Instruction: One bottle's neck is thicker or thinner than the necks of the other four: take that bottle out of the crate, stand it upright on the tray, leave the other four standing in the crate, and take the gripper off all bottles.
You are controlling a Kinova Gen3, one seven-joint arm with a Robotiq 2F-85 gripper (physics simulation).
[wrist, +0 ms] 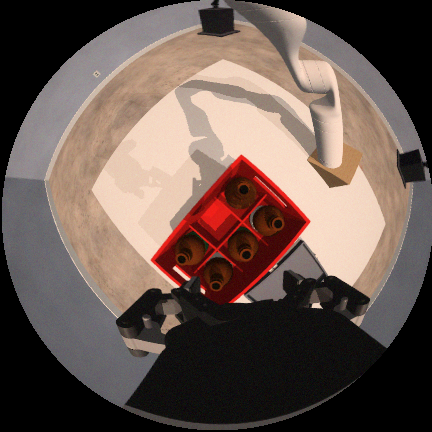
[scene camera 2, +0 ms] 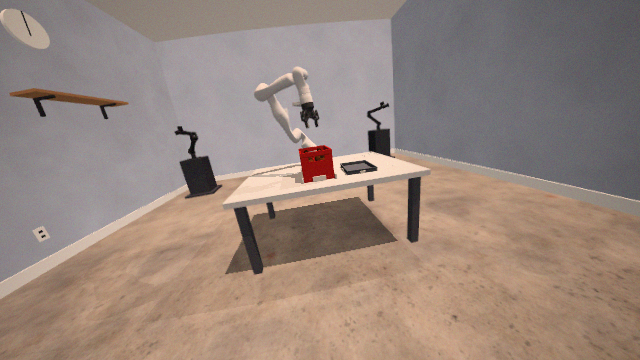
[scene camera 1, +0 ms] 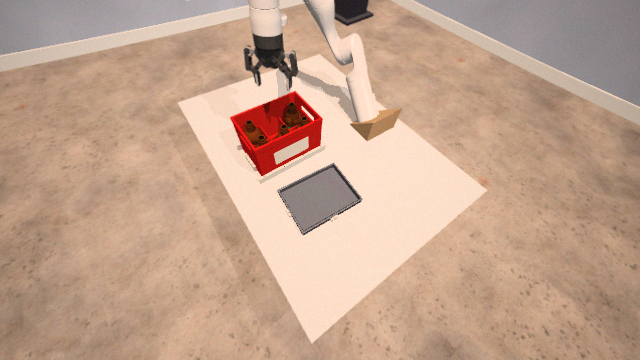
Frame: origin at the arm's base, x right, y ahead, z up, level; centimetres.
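Seen in the pictures: gripper, fingertip midpoint: (wrist: 242, 283) (scene camera 2: 312, 127) (scene camera 1: 274, 87); arm's base, link origin: (wrist: 329, 157) (scene camera 1: 367, 118).
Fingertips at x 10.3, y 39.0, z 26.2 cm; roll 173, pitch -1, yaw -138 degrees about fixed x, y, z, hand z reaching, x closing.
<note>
Pixels of each thing's middle, then the offset from my fingertips to it. "*": a spot on its surface instead. Level surfaces: height alone.
- red crate, body centre: (wrist: 228, 235) (scene camera 1: 279, 134) (scene camera 2: 315, 162) dy +0.0, dx +1.5, dz -22.0 cm
- grey tray, surface spot: (scene camera 1: 320, 197) (scene camera 2: 357, 167) * dy +1.9, dx -26.8, dz -30.2 cm
- white table, surface height: dz -30.8 cm
A red crate (scene camera 1: 306, 137) (scene camera 2: 318, 168) (wrist: 230, 162) stands on the table. Several brown bottles stand in it; one of its six compartments, a middle one on the far side from the tray, holds no bottle. In the wrist view the bottles are a top one (wrist: 240, 193), a right one (wrist: 267, 220), a middle one (wrist: 243, 245), a left one (wrist: 189, 250) and a bottom one (wrist: 218, 273). I cannot tell which neck differs. The grey tray (scene camera 1: 320, 197) (scene camera 2: 358, 167) (wrist: 287, 274) is empty. My gripper (scene camera 1: 273, 86) (scene camera 2: 312, 126) (wrist: 242, 283) is open and empty, above the crate and apart from all bottles.
The white table (scene camera 1: 400, 215) (scene camera 2: 280, 187) (wrist: 270, 135) carries a tan wedge-shaped block (scene camera 1: 377, 125) (wrist: 336, 172) at the arm's base. The tray lies close beside the crate's labelled long side. The crate's walls rise around the bottles. Dark pedestals (scene camera 2: 198, 175) (scene camera 2: 379, 142) stand on the floor beyond the table.
</note>
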